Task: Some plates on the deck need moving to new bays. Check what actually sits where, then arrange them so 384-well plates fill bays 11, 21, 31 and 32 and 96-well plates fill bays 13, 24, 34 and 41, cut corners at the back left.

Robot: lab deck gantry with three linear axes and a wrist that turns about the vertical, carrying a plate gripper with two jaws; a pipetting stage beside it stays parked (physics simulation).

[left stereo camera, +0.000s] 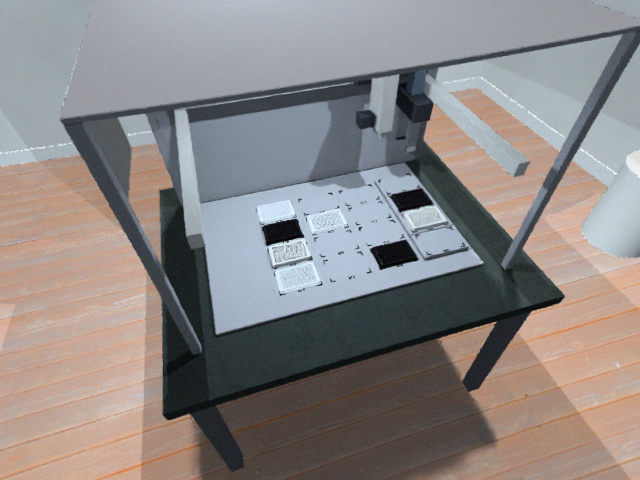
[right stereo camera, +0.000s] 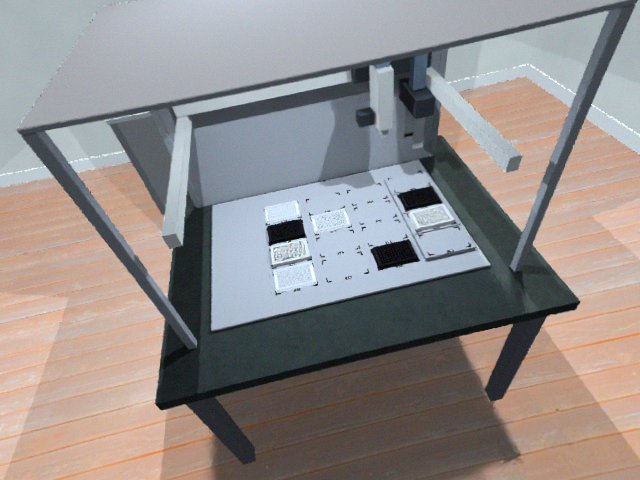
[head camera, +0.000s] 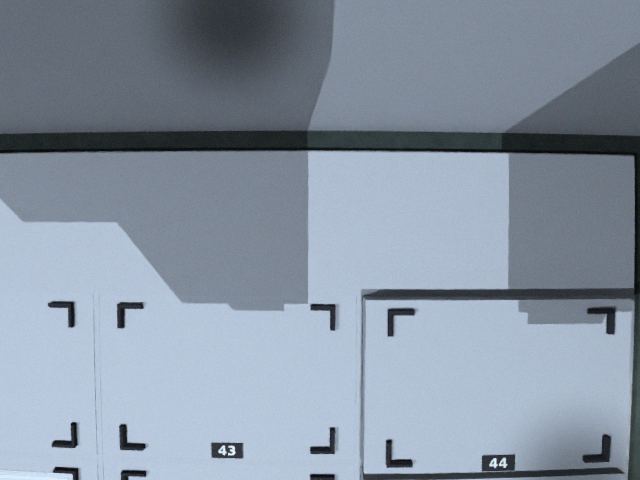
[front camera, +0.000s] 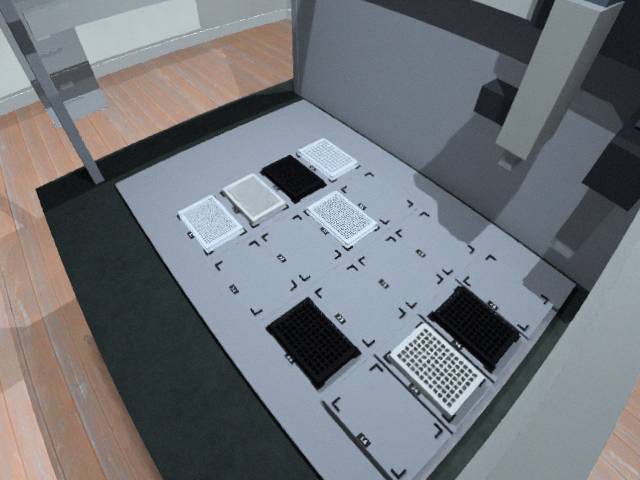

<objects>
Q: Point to a bay 43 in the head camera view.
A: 186, 370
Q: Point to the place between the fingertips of the gripper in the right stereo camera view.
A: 412, 141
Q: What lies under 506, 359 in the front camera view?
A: A bay 34.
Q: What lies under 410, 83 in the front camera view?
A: A back panel.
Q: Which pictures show the gripper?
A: The left stereo camera view, the right stereo camera view and the front camera view only.
</objects>
